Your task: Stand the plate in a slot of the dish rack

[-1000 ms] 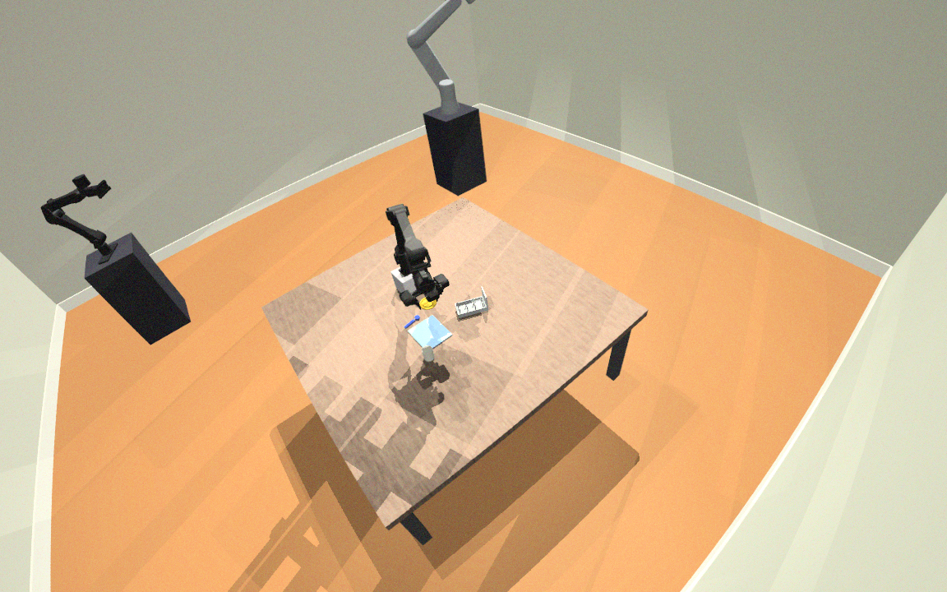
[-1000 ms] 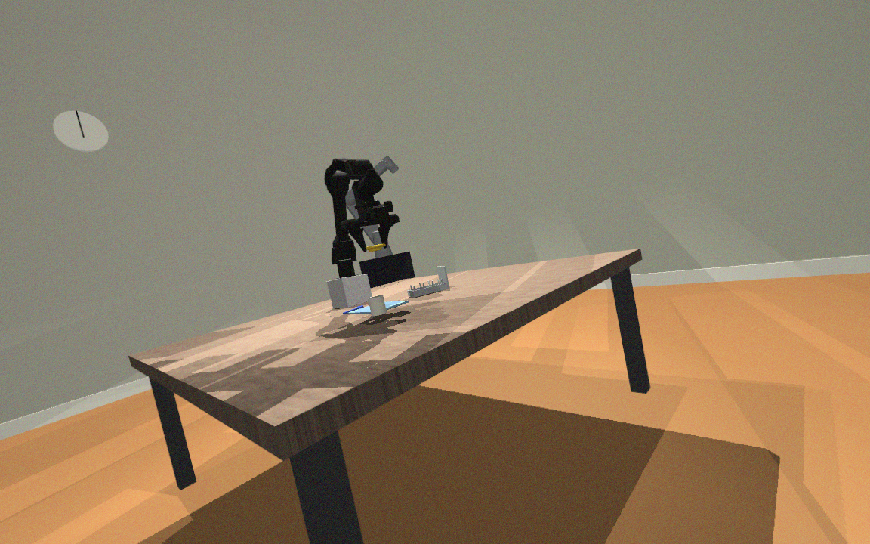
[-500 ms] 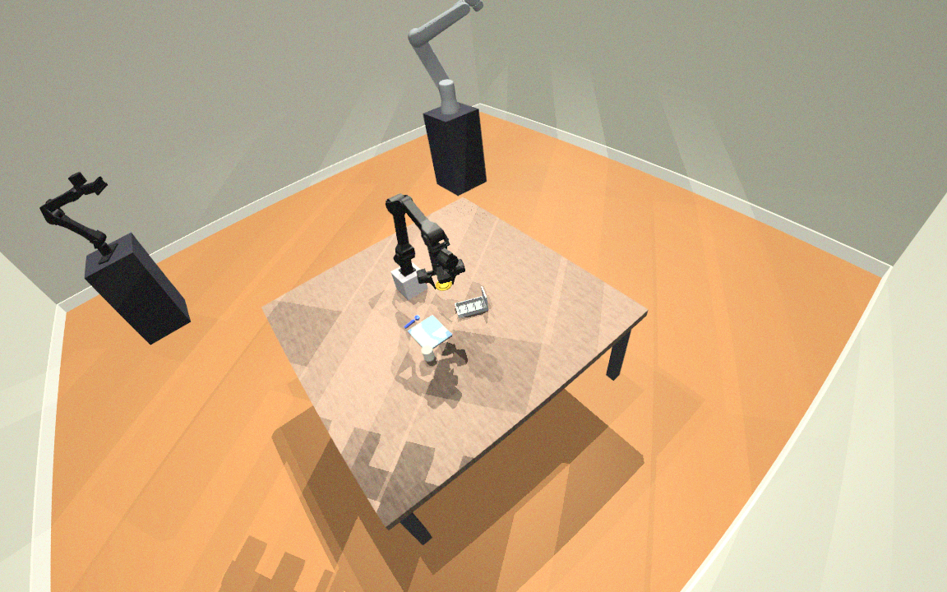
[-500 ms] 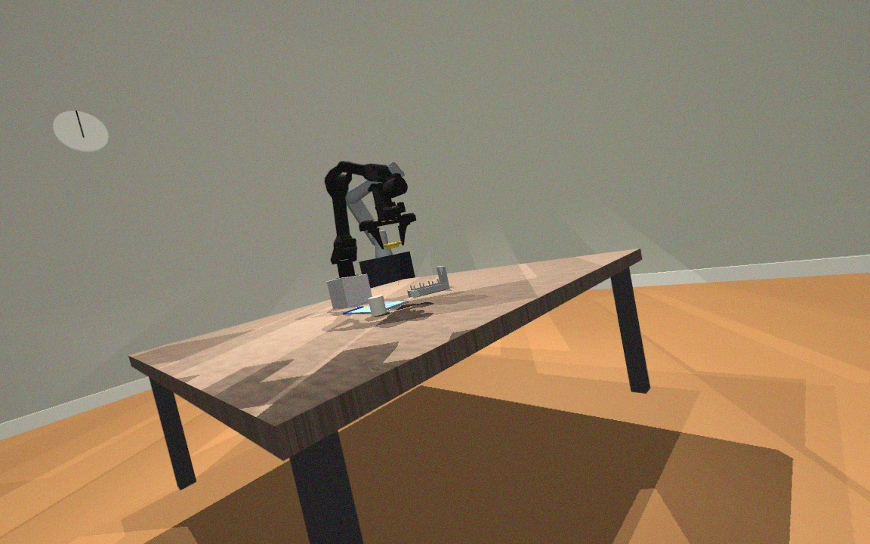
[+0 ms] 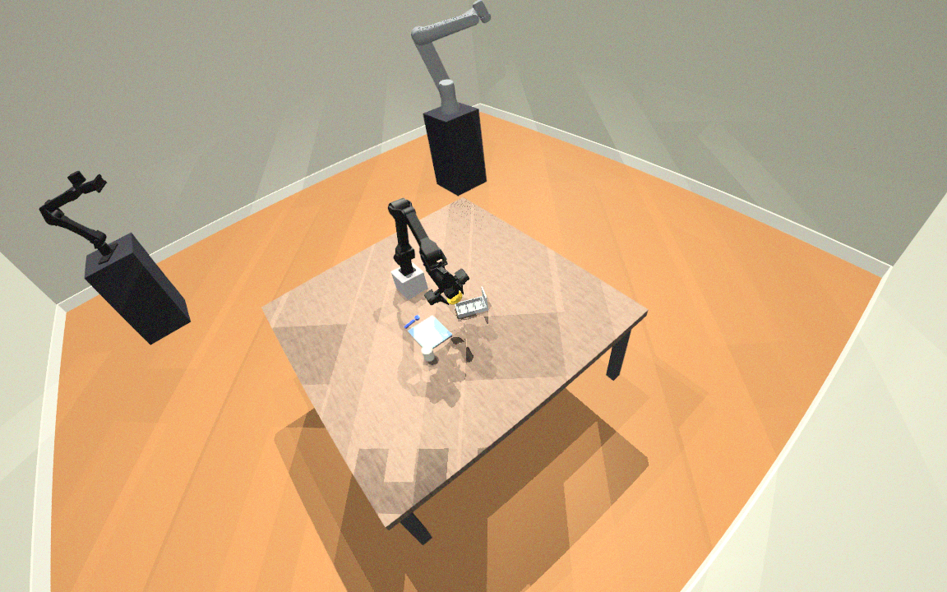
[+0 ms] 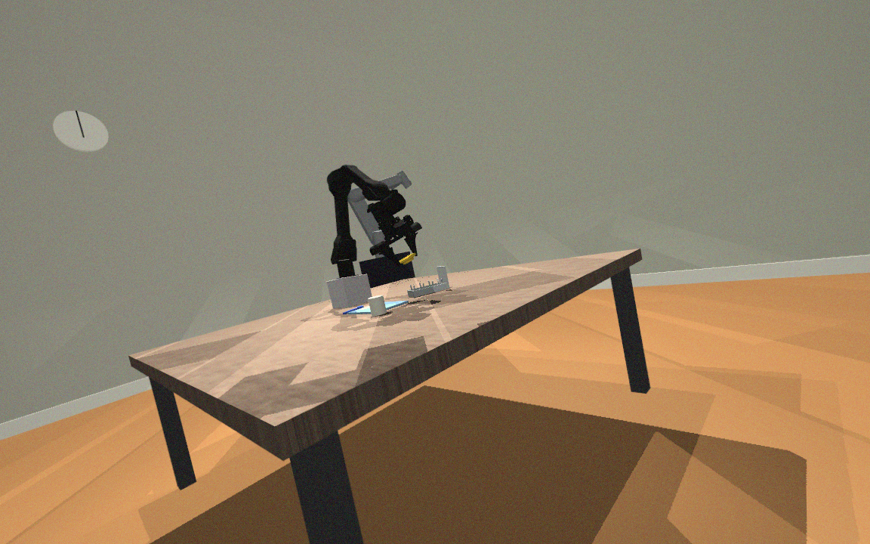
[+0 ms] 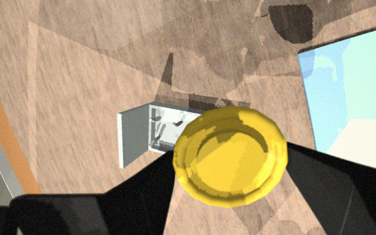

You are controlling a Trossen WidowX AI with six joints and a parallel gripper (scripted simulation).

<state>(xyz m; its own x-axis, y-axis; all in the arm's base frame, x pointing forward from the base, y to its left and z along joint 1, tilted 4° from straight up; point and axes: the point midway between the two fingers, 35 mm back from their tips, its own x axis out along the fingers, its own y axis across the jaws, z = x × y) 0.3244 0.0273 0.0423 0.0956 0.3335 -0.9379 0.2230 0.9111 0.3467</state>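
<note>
Now: the grey dish rack 100 mm below my gripper tip, 80 mm to the left of it and 10 mm behind it. From my gripper tip the other things lie so: white cup (210 mm to the right, 100 mm below, 70 mm ahead); yellow plate (10 mm above); light blue mat (140 mm to the right, 120 mm below, 30 mm behind).
</note>
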